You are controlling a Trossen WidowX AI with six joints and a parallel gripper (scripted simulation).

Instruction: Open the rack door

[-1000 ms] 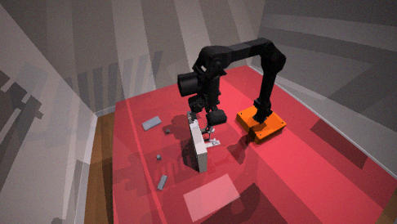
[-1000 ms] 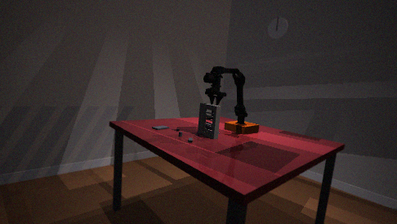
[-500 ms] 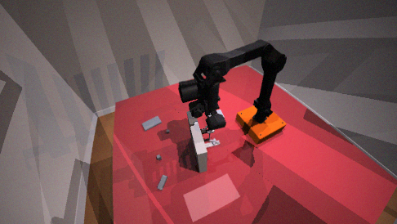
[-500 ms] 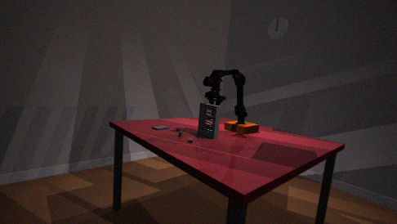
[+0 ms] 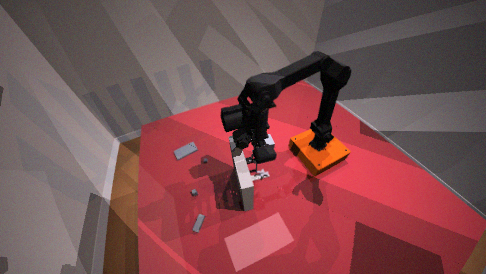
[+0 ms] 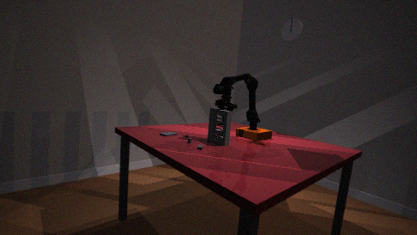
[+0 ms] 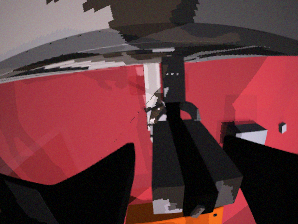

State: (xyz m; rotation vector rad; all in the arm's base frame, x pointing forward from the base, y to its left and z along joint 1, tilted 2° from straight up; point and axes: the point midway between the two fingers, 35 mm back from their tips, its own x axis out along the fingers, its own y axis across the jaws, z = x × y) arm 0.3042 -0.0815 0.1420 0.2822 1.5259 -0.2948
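My gripper tip is 3 cm above the dark grey handle and 1 cm past it.
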